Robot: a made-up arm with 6 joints. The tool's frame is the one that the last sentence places.
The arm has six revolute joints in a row. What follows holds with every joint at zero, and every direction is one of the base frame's.
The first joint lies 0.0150 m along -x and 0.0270 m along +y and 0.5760 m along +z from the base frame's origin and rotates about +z.
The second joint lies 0.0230 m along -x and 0.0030 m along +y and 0.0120 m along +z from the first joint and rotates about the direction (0, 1, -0.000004).
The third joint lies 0.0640 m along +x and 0.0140 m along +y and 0.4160 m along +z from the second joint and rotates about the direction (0, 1, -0.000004).
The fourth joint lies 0.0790 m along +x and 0.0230 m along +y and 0.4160 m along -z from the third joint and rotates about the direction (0, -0.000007, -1).
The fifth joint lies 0.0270 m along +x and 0.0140 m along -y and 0.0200 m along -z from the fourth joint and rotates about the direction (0, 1, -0.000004).
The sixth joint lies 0.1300 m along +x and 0.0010 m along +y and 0.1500 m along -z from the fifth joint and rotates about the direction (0, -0.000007, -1).
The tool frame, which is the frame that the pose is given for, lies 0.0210 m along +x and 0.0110 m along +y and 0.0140 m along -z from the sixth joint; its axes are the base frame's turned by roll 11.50, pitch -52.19 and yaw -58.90 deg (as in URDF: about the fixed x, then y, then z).
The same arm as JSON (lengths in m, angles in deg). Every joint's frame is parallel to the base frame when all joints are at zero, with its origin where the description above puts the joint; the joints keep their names.
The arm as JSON. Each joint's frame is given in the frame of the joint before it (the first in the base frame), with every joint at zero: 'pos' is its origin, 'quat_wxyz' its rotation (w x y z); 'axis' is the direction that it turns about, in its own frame. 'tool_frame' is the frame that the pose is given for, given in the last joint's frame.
{"length_unit": "m", "angle_unit": "deg", "joints": [{"joint": "joint 1", "pos": [-0.015, 0.027, 0.576], "quat_wxyz": [1.0, 0.0, 0.0, 0.0], "axis": [0.0, 0.0, 1.0]}, {"joint": "joint 2", "pos": [-0.023, 0.003, 0.012], "quat_wxyz": [1.0, 0.0, 0.0, 0.0], "axis": [0.0, 1.0, 0.0]}, {"joint": "joint 3", "pos": [0.064, 0.014, 0.416], "quat_wxyz": [1.0, 0.0, 0.0, 0.0], "axis": [0.0, 1.0, 0.0]}, {"joint": "joint 4", "pos": [0.079, 0.023, -0.416], "quat_wxyz": [1.0, 0.0, 0.0, 0.0], "axis": [0.0, 0.0, -1.0]}, {"joint": "joint 5", "pos": [0.027, -0.014, -0.02], "quat_wxyz": [1.0, 0.0, 0.0, 0.0], "axis": [0.0, 1.0, 0.0]}, {"joint": "joint 6", "pos": [0.13, 0.001, -0.15], "quat_wxyz": [1.0, 0.0, 0.0, 0.0], "axis": [0.0, 0.0, -1.0]}], "tool_frame": {"pos": [0.021, 0.011, -0.014], "quat_wxyz": [0.799755, -0.136826, -0.425335, -0.40095]}}
